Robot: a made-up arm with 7 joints.
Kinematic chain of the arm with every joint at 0, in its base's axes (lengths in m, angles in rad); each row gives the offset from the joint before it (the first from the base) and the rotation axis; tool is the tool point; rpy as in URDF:
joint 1: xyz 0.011 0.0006 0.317 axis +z
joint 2: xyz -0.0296 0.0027 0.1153 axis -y
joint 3: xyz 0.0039 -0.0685 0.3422 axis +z
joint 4: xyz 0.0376 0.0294 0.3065 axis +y
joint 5: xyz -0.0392 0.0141 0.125 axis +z
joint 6: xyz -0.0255 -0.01 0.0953 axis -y
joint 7: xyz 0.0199 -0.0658 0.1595 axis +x
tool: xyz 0.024 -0.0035 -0.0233 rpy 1.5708 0 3.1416
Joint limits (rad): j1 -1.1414..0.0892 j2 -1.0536..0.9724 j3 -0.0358..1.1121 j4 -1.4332..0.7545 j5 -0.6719..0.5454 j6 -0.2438..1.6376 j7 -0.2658..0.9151
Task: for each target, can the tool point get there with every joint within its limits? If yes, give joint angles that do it. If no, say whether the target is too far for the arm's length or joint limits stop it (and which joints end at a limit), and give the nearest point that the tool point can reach.
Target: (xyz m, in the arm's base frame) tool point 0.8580 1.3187 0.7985
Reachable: no: too far | nearest point 0.7817 0.2839 0.7618 | short by 1.038 m
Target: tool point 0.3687 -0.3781 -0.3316
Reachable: no: joint limits stop it (at a limit: joint 2, joint 4, joint 5, joint 6, joint 7) | nearest point 0.6146 -0.6384 0.5896 | short by 0.988 m
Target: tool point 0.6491 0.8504 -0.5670
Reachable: no: too far | nearest point -0.2064 0.5598 0.4811 | short by 1.384 m
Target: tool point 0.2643 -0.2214 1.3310
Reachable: yes | joints -0.1493 -0.4234 0.4386 -0.0456 0.2771 1.2349 0.1382
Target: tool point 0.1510 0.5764 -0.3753
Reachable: no: joint limits stop it (at a limit: joint 1, joint 2, joint 3, joint 4, joint 5, joint 7) | nearest point -0.2291 0.5472 0.4701 | short by 0.927 m
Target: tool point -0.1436 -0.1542 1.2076
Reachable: yes | joints -0.5531 -0.3694 0.5400 -0.9384 -0.5338 0.8828 0.1096
